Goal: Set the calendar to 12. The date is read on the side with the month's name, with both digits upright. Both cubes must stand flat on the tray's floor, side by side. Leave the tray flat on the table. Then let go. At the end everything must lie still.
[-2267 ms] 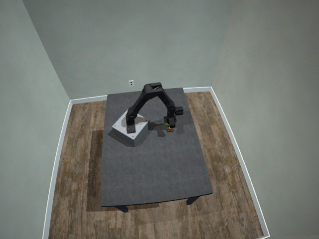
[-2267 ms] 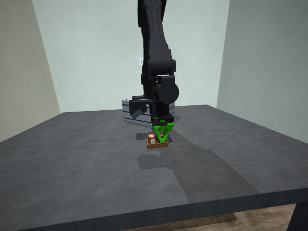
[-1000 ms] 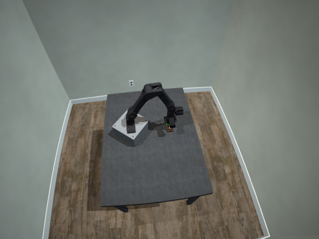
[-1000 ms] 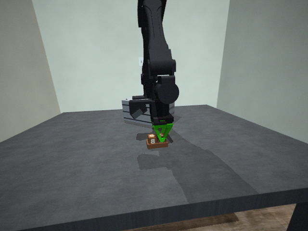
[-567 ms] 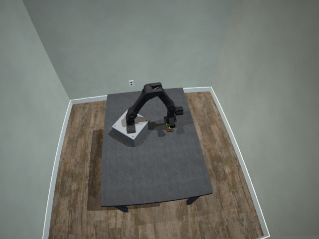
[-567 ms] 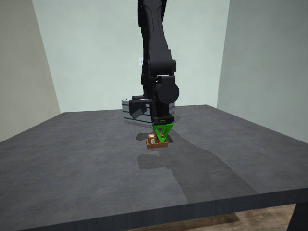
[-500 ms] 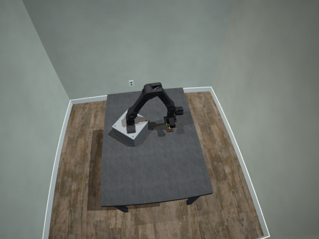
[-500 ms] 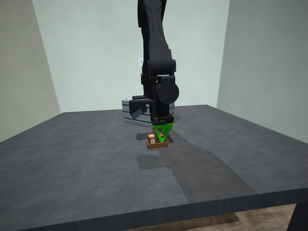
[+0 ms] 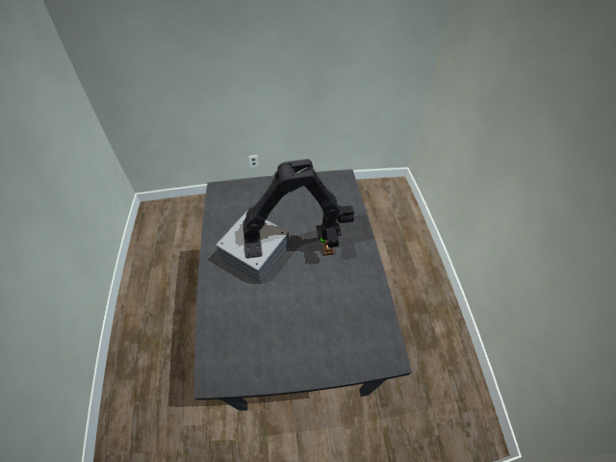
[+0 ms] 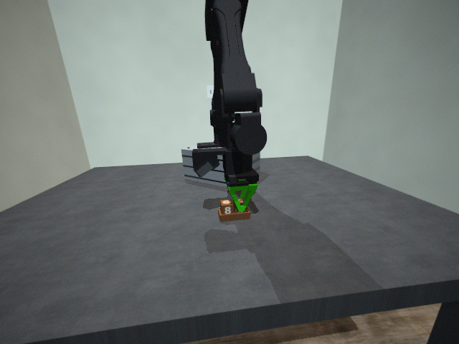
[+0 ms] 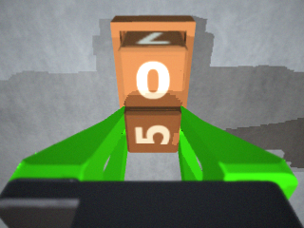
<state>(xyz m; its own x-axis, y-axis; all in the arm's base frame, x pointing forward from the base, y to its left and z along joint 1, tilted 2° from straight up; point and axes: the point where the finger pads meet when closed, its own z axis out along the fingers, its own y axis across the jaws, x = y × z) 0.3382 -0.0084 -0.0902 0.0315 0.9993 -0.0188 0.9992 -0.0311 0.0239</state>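
Right now my hand is 2 cm to the left of the brown tray and 2 cm above it.
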